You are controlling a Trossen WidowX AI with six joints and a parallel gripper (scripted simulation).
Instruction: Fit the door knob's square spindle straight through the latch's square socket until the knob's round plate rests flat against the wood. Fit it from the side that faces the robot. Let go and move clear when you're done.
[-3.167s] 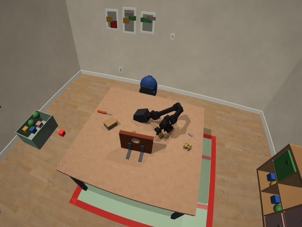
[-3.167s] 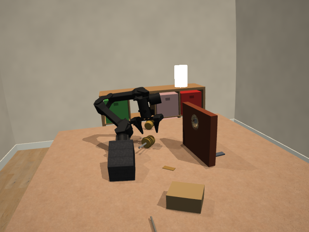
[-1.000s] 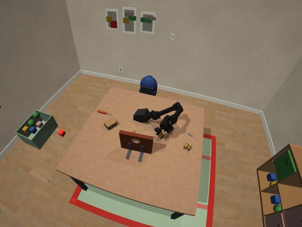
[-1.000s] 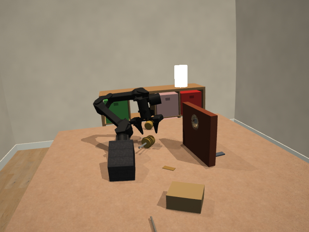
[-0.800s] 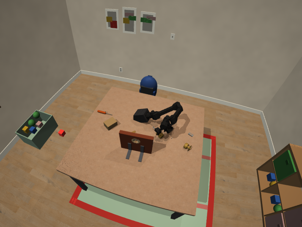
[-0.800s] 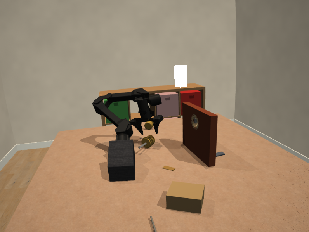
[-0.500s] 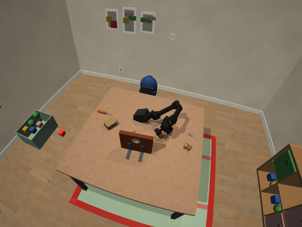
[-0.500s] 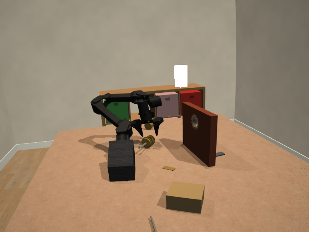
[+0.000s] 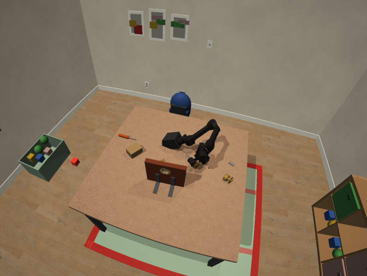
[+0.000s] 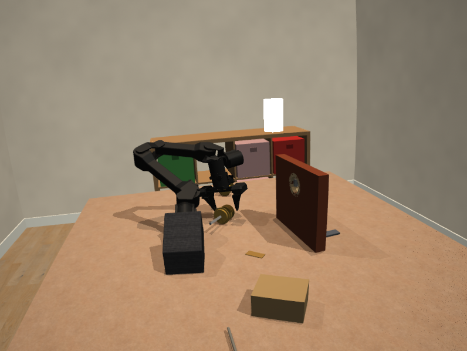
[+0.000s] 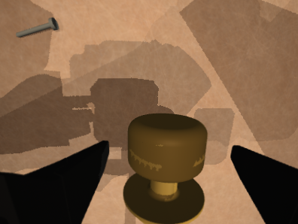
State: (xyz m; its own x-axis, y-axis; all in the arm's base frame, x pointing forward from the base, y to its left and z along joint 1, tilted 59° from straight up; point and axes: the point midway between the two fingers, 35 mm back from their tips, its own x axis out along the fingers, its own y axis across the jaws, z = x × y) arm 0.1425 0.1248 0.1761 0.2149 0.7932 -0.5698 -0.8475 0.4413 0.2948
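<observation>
My gripper is now 24 cm short of the dark red wooden door panel, 17 cm to the left of it and 8 cm below it. The rest, counted from my hand: tan box 55 cm to the right, 8 cm ahead, 4 cm below; flat plate 29 cm to the right, 7 cm below, 7 cm ahead; grey piece 29 cm to the left, 16 cm behind, 7 cm below.
</observation>
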